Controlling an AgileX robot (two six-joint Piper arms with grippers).
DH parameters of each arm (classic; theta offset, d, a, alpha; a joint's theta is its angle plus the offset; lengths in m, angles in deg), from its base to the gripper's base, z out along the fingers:
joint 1: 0 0.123 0 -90
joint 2: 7.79 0 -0.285 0
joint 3: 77.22 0 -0.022 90
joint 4: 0 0.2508 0 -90
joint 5: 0 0 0.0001 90
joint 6: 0 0.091 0 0
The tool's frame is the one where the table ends.
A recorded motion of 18 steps. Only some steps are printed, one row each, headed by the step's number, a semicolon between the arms.
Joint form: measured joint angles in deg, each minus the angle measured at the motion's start. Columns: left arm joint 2, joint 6, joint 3, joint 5, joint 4, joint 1; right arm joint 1, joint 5, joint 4, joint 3, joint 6, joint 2.
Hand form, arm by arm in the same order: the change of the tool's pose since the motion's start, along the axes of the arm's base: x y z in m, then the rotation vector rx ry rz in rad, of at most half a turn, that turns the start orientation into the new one. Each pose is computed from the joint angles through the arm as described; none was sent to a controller.
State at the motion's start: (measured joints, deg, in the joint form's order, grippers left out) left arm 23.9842 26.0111 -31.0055 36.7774 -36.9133 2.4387; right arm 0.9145 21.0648 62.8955 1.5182 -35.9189 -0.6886
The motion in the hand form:
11: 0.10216 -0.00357 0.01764 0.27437 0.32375 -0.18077; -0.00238 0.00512 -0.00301 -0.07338 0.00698 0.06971
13: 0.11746 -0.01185 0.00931 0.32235 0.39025 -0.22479; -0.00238 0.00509 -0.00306 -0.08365 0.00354 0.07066
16: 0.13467 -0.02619 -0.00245 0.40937 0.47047 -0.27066; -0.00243 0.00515 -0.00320 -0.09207 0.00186 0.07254
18: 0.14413 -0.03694 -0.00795 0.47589 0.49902 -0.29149; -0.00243 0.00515 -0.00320 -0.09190 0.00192 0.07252
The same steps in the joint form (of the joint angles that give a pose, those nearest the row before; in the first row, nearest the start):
11: 30.97 5.89 -18.51 9.43 10.70 -3.67; -0.01 4.03 -0.25 0.00 -3.96 0.00
13: 35.54 3.96 -20.23 10.11 14.49 -7.01; 0.00 4.03 -0.35 0.00 -4.49 0.00
16: 41.10 -0.46 -22.48 10.86 21.61 -12.35; 0.01 4.11 -0.50 0.00 -4.85 0.00
18: 44.22 -3.67 -24.05 10.96 26.76 -16.01; 0.01 4.11 -0.50 0.00 -4.84 0.00

